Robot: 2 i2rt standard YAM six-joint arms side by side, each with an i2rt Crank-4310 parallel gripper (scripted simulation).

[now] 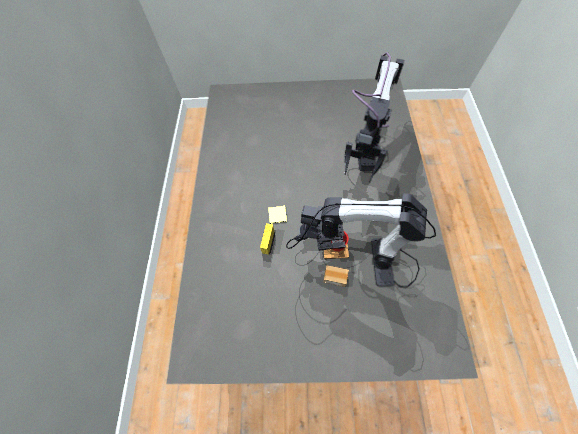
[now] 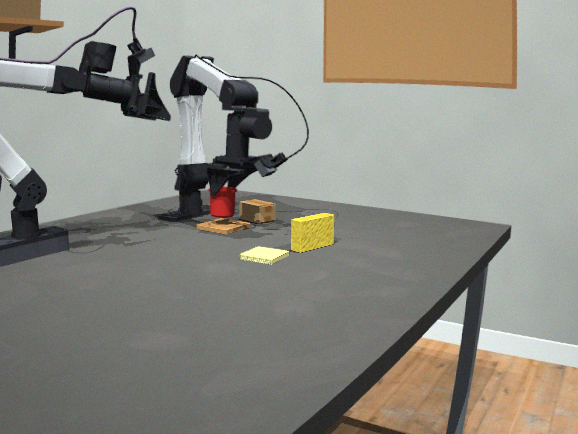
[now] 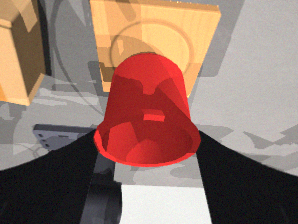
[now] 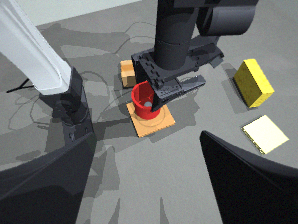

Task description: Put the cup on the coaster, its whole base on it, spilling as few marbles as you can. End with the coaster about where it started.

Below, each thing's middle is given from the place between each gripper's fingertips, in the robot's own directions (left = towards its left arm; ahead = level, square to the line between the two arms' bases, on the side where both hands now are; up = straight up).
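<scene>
The red cup (image 3: 147, 123) is 30 mm below my left hand. Counted from that same left hand, the yellow sponge (image 2: 312, 232) is 60 mm below, 30 mm to the right and 290 mm ahead.
As for my right hand (image 2: 163, 118), it is 6 cm short of the red cup, 16 cm to the right of it and 23 cm above it. The yellow sponge, counted from my right hand, is 13 cm to the left, 35 cm ahead and 26 cm below.
</scene>
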